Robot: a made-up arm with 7 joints.
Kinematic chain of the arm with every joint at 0, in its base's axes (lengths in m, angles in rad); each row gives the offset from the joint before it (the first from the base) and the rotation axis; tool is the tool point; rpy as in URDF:
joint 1: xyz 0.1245 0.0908 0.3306 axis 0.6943 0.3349 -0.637
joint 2: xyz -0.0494 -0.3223 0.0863 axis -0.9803 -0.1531 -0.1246
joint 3: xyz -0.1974 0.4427 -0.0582 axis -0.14 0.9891 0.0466
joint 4: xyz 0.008 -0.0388 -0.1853 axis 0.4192 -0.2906 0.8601
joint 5: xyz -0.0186 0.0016 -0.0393 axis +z
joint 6: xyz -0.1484 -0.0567 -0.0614 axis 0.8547 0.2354 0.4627
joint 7: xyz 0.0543 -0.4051 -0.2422 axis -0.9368 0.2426 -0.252
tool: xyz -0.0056 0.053 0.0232 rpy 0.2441 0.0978 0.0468
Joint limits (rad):
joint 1: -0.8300..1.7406
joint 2: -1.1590..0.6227
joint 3: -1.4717..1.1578
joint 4: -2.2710..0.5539
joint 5: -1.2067..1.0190
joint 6: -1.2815..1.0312
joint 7: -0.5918..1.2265
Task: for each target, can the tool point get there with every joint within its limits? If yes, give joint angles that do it. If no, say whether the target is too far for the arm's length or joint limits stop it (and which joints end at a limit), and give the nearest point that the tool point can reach.
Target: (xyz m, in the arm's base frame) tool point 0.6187 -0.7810 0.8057
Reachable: no: joint limits stop it (at a limit: joint 3, joint 4, joint 5, joint 7) | nearest point 0.4282 -0.6110 0.7615 | short by 0.259 m
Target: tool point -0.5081 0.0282 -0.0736
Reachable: yes | joints 0.3111 0.4307 -0.4991 -1.7400 0.7734 0.0110 0.1969
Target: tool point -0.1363 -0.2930 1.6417
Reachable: no: joint limits stop it (at a limit: joint 2, joint 4, joint 5, joint 7) | nearest point -0.1528 -0.2268 1.3489 | short by 0.301 m
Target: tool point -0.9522 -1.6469 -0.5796
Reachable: no: too far | nearest point -0.3477 -0.7067 -0.1238 | short by 1.207 m
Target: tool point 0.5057 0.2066 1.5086
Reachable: no: joint limits stop it (at a limit: joint 2, joint 3, joint 4, joint 5, joint 7) | nearest point 0.3190 0.1349 1.2678 | short by 0.313 m
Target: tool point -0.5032 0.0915 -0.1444
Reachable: yes | joints -0.0419 -0.1017 -0.0349 -1.0913 -0.1510 0.8153 -0.3512
